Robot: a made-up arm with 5 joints. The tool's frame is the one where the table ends. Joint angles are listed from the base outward.
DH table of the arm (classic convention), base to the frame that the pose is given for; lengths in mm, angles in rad. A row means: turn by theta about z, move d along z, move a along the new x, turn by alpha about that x. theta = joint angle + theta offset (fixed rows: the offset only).
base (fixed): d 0, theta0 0, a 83, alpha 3.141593
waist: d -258, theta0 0, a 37, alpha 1.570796
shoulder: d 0, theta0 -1.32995, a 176.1, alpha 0
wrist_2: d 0, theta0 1.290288, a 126.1, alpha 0
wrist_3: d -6, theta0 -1.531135, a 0, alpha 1.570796
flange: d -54, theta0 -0.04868, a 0, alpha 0
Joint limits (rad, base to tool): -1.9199..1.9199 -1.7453..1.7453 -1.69..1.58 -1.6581..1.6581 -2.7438..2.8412
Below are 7 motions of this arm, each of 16 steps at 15 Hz.
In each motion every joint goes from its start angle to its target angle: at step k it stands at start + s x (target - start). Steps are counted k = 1, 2, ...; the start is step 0. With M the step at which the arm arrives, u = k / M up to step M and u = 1 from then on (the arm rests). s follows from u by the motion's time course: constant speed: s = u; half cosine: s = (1 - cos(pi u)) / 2; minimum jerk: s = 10 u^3 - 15 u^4 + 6 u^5.
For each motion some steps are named. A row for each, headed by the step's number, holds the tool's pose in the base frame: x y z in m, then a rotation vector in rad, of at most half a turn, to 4 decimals.
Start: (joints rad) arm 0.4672 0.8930 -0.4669 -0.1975 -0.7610
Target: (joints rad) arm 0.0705 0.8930 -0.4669 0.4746 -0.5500
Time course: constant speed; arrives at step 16
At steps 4, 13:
4: 0.4197 -0.1363 0.2641 0.2380 -1.2087 -0.9874
13: 0.4304 -0.0567 0.2472 0.1992 -0.7912 -0.7405

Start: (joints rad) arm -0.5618 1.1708 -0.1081 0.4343 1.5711
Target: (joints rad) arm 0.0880 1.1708 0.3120 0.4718 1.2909
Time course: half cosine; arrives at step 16
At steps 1, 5, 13, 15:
1: 0.3239 0.1425 0.1241 -0.0388 -0.0741 2.0743
5: 0.3274 0.1018 0.1186 0.0162 0.0281 1.8774
13: 0.2958 -0.0131 0.1107 0.2225 0.2930 1.2197
15: 0.2893 -0.0229 0.1107 0.2472 0.3163 1.1485

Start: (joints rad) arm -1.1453 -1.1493 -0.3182 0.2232 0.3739
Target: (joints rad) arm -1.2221 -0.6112 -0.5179 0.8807 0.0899
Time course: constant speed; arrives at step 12
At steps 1, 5, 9, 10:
1: 0.0625 -0.0607 0.5475 1.1588 -2.5598 0.3876
5: 0.0839 -0.0136 0.5578 1.1662 -2.2118 0.6202
9: 0.1025 0.0339 0.5577 1.1252 -1.8547 0.7888
10: 0.1066 0.0456 0.5562 1.1078 -1.7655 0.8220

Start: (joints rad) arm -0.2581 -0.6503 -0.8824 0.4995 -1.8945
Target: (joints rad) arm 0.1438 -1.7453 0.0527 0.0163 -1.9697
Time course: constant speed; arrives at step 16
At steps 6, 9, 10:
6: 0.0004 -0.0149 0.5556 2.5382 -1.4920 -0.3529
9: -0.0324 -0.0097 0.5281 2.5683 -1.6175 -0.2217
10: -0.0419 -0.0069 0.5178 2.5745 -1.6584 -0.1741

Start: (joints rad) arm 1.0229 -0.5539 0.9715 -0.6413 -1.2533
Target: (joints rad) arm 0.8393 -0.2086 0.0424 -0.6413 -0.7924
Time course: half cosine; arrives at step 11
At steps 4, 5, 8, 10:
4: 0.1761 -0.1462 0.4249 0.2219 -2.2341 -1.3123
5: 0.1844 -0.1503 0.4403 0.1839 -2.2913 -1.1996
8: 0.2064 -0.1558 0.4823 0.0610 -2.4570 -0.8847
10: 0.2135 -0.1555 0.4969 0.0093 -2.5203 -0.7707

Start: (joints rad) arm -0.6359 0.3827 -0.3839 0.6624 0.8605
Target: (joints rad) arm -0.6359 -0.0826 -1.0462 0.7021 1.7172
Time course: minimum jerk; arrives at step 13
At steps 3, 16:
3: 0.3316 0.1761 0.3928 -0.1357 -1.0882 1.3807
16: 0.2179 0.0921 0.5703 -1.1480 -2.0222 1.3679

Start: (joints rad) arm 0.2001 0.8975 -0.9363 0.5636 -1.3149
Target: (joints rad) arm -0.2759 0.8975 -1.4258 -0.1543 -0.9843
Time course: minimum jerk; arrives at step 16
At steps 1, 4, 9, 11, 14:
1: 0.4439 -0.0789 0.3149 0.6340 -0.9637 -1.4041
4: 0.4496 -0.0618 0.3270 0.7075 -1.0583 -1.2947
9: 0.4487 0.0281 0.3903 1.0879 -1.5030 -0.7566
11: 0.4347 0.0616 0.4142 1.2464 -1.6693 -0.5603
14: 0.4185 0.0860 0.4320 1.3779 -1.8003 -0.4153

